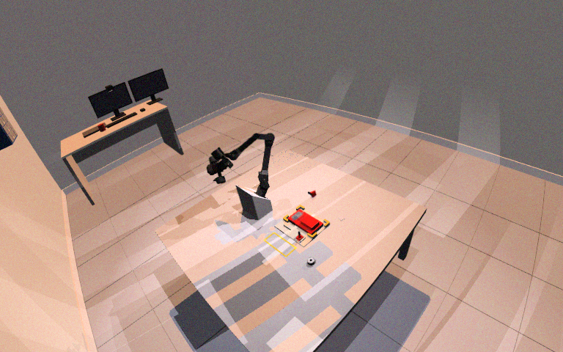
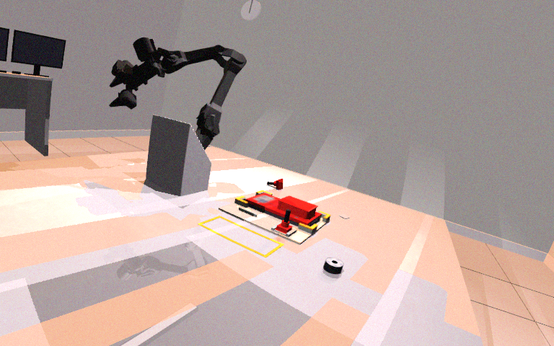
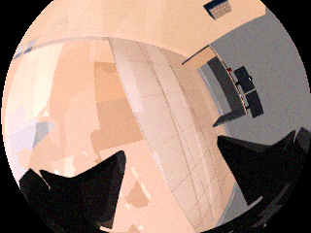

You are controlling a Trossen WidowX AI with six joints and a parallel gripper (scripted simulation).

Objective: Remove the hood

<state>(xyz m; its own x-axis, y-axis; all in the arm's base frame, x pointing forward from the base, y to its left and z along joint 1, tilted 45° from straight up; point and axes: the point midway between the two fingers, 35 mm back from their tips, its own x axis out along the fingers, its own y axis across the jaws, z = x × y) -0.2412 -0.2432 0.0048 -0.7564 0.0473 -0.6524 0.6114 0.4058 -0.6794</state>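
The hood is 620 mm ahead of my gripper tip, 310 mm to the left of it and 210 mm below it. Round my gripper tip: white wheel: 820 mm ahead, 240 mm below, 150 mm to the left.
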